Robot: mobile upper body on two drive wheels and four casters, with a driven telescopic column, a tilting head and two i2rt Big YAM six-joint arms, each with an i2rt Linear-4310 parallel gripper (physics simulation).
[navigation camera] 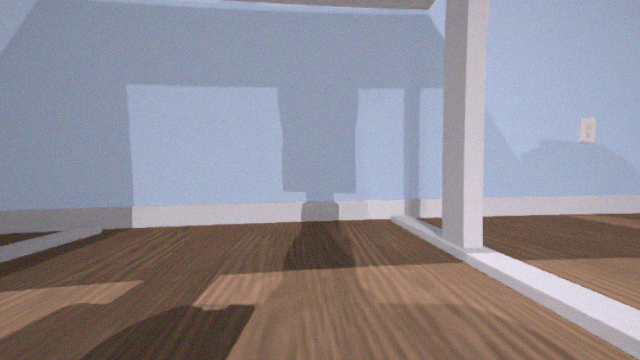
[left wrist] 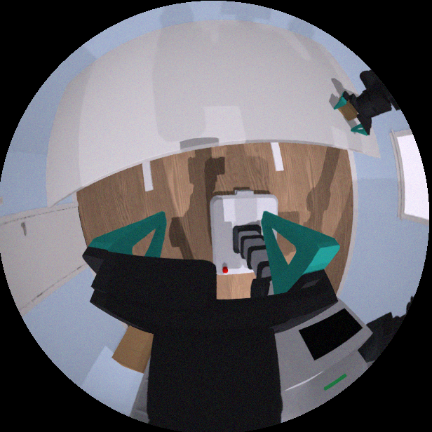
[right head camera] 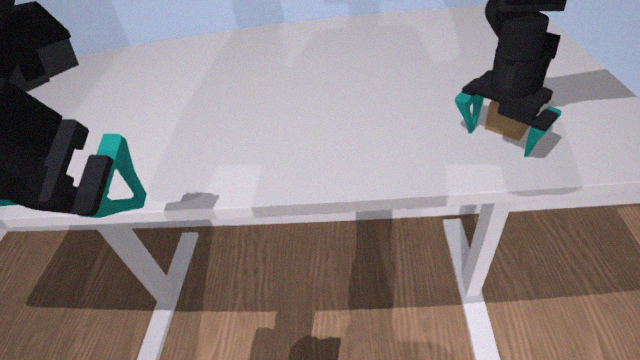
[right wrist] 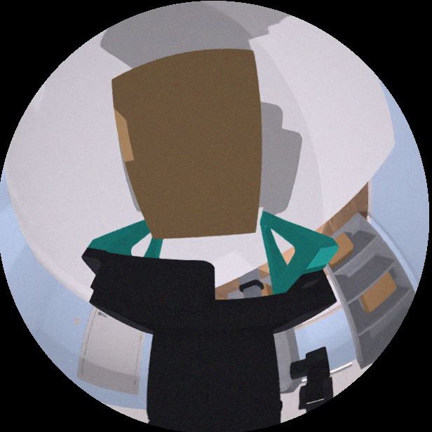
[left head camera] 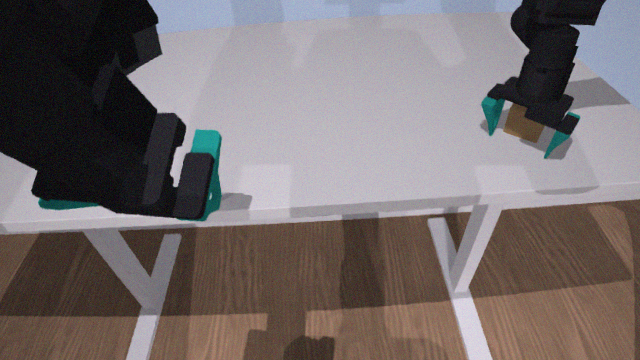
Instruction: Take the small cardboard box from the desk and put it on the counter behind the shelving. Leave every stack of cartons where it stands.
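Frame: origin at the left arm's base, x ahead, y left, z up, level; metres.
Seen in the pictures: left gripper, fingertip midpoint: (right head camera: 104,197) (left head camera: 169,199); right gripper, fingertip midpoint: (right head camera: 498,142) (left head camera: 517,145).
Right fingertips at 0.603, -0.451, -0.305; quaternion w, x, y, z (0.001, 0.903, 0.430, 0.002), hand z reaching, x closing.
Pixels of each thing's top centre, then the offset from my right fingertips to it, as dx, dy, dz. "*": a spot on its surface instead. Level surfaces: height alone.
- small brown cardboard box, top centre: (right head camera: 517,96) (left head camera: 534,101) +0.059, -0.035, +0.050
- white desk, surface height: dz +0.000
- white desk leg, surface spot: (navigation camera: 465,125) * +0.248, -0.122, -0.619
The small brown cardboard box (left head camera: 522,124) (right head camera: 505,122) (left wrist: 348,111) (right wrist: 195,145) is on the white desk (left head camera: 350,100) (right head camera: 350,100) (left wrist: 115,100) (right wrist: 60,150), towards its right end in the head views. My right gripper (left head camera: 518,145) (right head camera: 498,143) (right wrist: 212,217) is open above the desk, its teal fingers on either side of the box, with gaps showing in the head views. In the right wrist view the box partly covers one fingertip. My left gripper (left head camera: 125,210) (right head camera: 72,207) (left wrist: 213,216) is open and empty over the desk's front edge, far from the box. The counter cannot be made out.
Grey shelving (right wrist: 372,327) holds cartons, among them one carton (right wrist: 378,292) and another (right wrist: 342,248). A carton (left wrist: 134,350) shows at the left wrist view's lower left. A white desk leg (navigation camera: 465,125) stands on a long foot bar (navigation camera: 560,295). A blue wall (navigation camera: 200,145) is behind the desk.
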